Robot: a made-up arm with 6 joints.
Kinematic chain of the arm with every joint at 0, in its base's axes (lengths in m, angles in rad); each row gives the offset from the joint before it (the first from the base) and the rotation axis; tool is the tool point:
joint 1: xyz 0 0 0.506 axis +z
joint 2: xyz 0 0 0 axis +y
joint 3: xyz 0 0 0.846 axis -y
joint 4: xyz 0 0 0 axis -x
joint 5: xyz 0.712 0 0 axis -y
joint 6: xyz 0 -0.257 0 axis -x
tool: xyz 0 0 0
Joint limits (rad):
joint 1: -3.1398..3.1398
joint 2: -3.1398..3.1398
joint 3: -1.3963..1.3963
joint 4: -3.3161..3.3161
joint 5: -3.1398..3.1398
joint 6: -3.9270..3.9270
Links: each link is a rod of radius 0.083 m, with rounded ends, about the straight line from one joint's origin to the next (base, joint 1, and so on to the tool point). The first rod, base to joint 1, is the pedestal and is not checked.
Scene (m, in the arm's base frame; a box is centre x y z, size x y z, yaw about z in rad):
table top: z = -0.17
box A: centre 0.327 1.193 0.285 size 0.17 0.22 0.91 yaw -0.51
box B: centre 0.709 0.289 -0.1 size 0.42 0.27 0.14 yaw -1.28
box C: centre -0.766 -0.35 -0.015 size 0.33 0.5 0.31 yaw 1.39
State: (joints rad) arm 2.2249 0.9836 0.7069 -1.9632 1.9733 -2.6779
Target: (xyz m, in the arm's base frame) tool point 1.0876 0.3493 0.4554
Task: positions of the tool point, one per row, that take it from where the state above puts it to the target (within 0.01 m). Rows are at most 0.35 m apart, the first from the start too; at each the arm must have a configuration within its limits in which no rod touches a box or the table.
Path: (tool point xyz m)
1: -0.6082 1.1701 0.6620
2: -0.2971 1.2661 0.7720
3: 0.0234 1.2731 0.8807
4: 0.3270 1.1930 0.9876
5: 0.6110 1.0785 0.8441
6: 0.8458 0.8841 0.7058
7: 1.0090 0.6319 0.5756
8: 1.0876 0.3494 0.4554

